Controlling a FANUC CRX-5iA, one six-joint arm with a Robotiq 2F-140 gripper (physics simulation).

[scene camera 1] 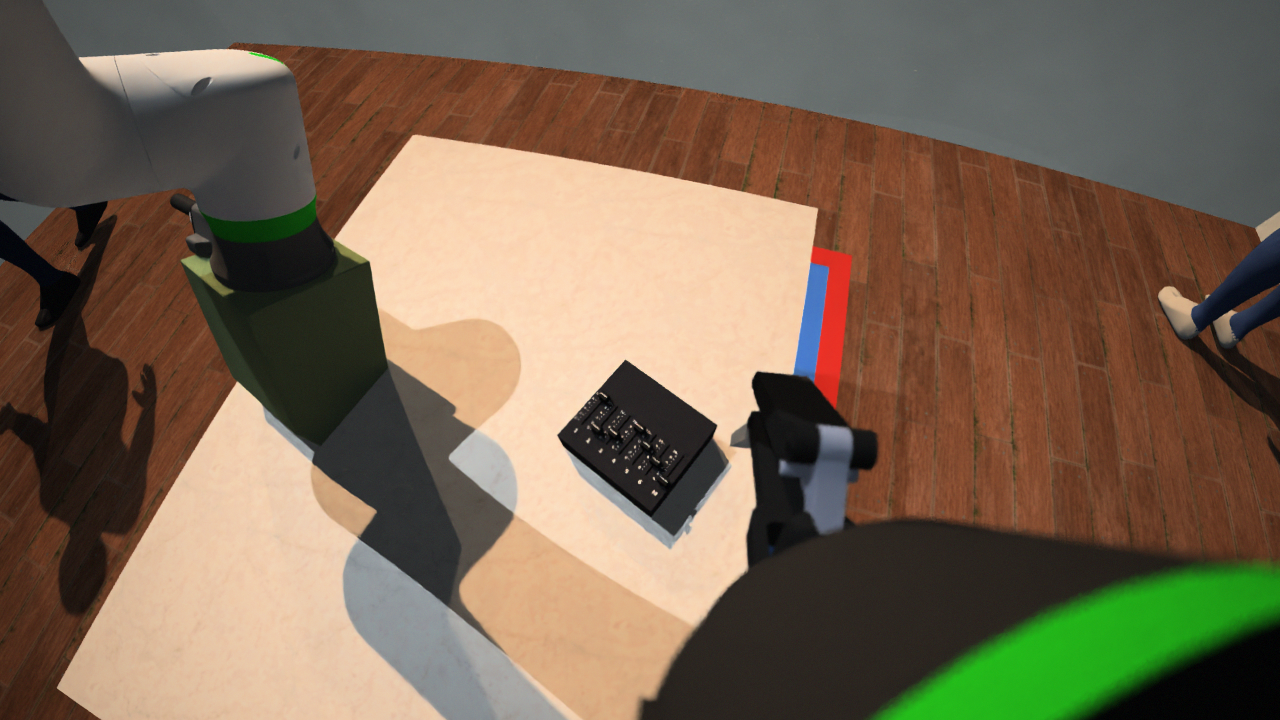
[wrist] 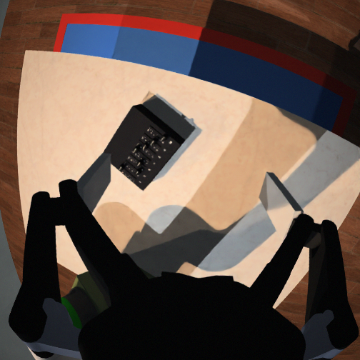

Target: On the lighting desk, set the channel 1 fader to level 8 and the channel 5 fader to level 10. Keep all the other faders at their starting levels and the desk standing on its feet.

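Frame: origin at the arm's base, x ahead, y left, z up, level; centimetres.
Where they show: gripper, fingertip midpoint: [scene camera 1: 740,565]; arm's base at its link origin: [scene camera 1: 276,259].
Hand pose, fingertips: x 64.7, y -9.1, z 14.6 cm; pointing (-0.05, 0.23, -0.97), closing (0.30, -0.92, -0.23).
Note:
Each offset is from my fingertips to the top centre of the thing. Level surfaces: height alone.
The black lighting desk {dy +14.0, dx -14.5, dz -29.6 cm} [scene camera 1: 660,400] [wrist: 123,137] stands on the pale table top, turned at an angle. Its row of small fader knobs {dy +14.2, dx -14.2, dz -29.6 cm} [scene camera 1: 637,428] [wrist: 141,150] runs along one side, with white marks beside them. The knobs stand at differing positions, but the levels and channel numbers are too small to read. My gripper [wrist: 188,176] is open, its two fingers wide apart with nothing between them. It hangs above the table, apart from the desk. In the scene view it is at the right of the desk, seen from the side, partly hidden by the arm.
The pale table top {dz -36.5 cm} [scene camera 1: 581,223] [wrist: 60,100] carries an olive-green block-shaped pedestal [scene camera 1: 308,358] with the robot's base on it. A red-bordered blue mat {dz -36.4 cm} [scene camera 1: 810,313] [wrist: 150,50] lies beyond the table's edge. Arm shadows cross the table. People's legs show at the sides.

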